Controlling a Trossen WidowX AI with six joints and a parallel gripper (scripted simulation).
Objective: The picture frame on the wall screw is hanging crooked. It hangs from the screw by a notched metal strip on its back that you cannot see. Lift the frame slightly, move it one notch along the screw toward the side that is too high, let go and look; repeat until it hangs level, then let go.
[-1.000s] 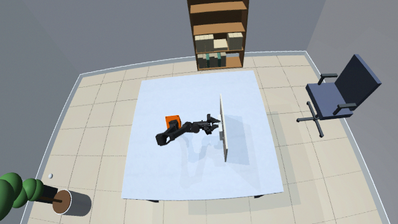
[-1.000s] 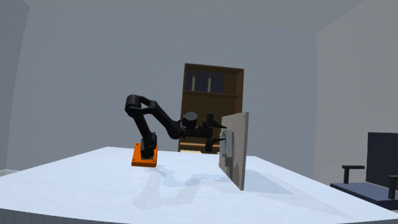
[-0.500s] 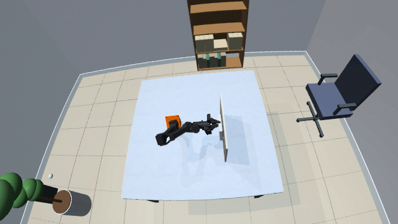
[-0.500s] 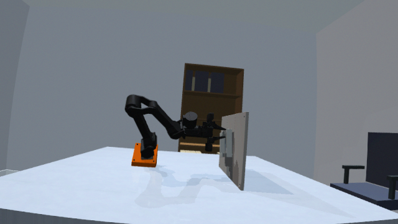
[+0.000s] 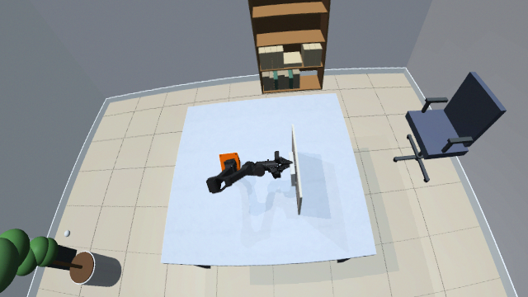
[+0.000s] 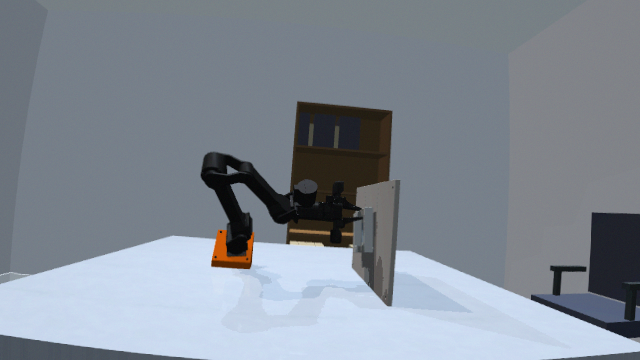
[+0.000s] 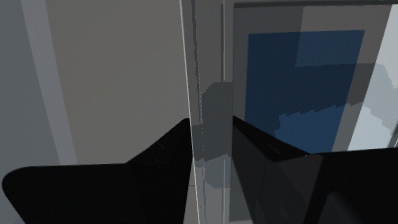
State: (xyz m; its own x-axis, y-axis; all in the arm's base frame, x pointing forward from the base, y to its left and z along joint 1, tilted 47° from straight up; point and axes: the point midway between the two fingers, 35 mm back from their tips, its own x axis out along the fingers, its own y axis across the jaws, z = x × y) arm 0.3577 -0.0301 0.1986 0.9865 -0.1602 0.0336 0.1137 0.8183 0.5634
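The picture frame is 5 cm below my gripper tip and 1 cm to the right of it. Also, from my gripper tip: wall panel (6 cm below, 2 cm to the right, 1 cm ahead).
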